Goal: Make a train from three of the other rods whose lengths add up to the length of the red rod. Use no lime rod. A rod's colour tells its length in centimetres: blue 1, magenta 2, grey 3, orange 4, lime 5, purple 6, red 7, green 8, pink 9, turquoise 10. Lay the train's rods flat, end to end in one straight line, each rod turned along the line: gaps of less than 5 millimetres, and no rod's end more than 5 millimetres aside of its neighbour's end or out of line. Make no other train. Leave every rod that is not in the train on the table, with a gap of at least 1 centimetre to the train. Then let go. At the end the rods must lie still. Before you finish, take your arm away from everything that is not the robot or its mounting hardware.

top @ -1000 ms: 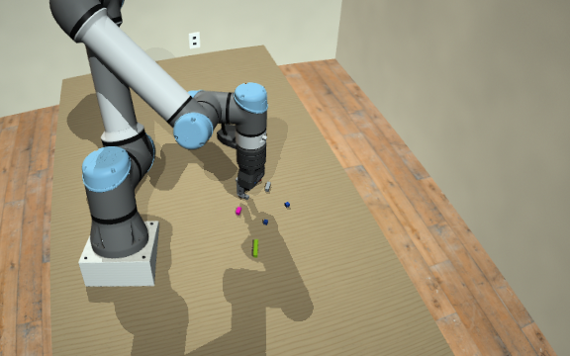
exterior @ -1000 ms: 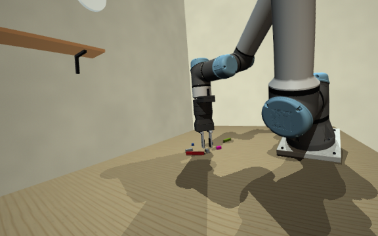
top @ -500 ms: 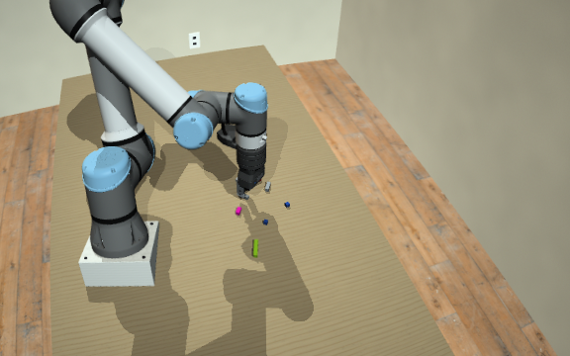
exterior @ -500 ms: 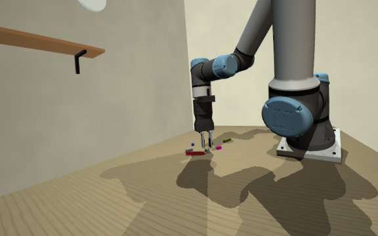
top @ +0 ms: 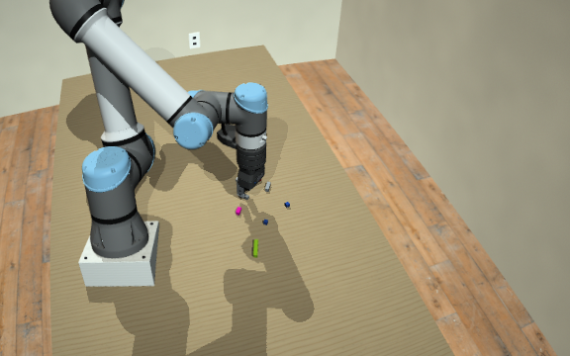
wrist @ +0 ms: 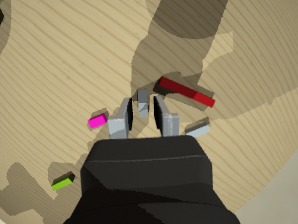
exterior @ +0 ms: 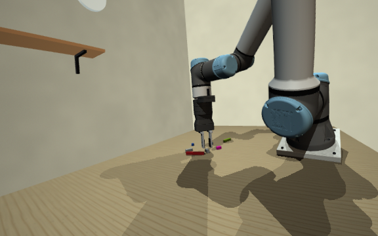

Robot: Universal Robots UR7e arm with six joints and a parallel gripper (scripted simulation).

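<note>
My hand is 3 cm short of the red rod, 4 cm to the right of it and 3 cm above it. Round my hand: lime rod (1 cm behind, 19 cm to the right, 3 cm below); then magenta rod (3 cm behind, 5 cm to the right, 3 cm below).
</note>
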